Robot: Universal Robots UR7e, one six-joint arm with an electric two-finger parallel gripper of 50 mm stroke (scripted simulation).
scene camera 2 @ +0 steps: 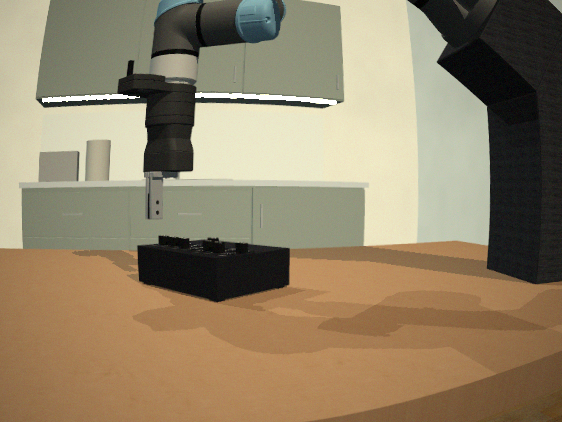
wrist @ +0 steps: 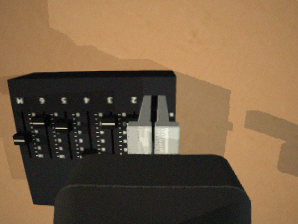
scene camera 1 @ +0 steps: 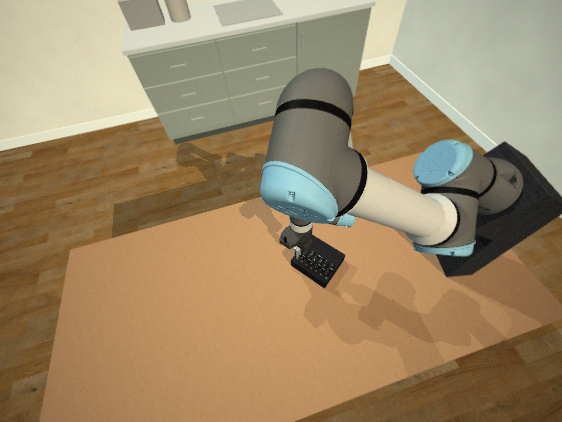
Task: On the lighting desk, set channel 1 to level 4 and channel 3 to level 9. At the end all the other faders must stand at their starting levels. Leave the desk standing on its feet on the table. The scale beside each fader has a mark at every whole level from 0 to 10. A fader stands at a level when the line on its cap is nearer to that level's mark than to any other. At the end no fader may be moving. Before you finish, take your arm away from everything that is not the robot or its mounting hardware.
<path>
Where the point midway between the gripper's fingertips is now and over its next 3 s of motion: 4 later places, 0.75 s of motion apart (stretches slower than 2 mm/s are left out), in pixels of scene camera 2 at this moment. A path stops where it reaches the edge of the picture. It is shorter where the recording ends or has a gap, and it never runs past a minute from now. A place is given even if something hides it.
My gripper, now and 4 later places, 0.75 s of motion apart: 154,218; 154,228; 154,232; 152,233; 152,240
</path>
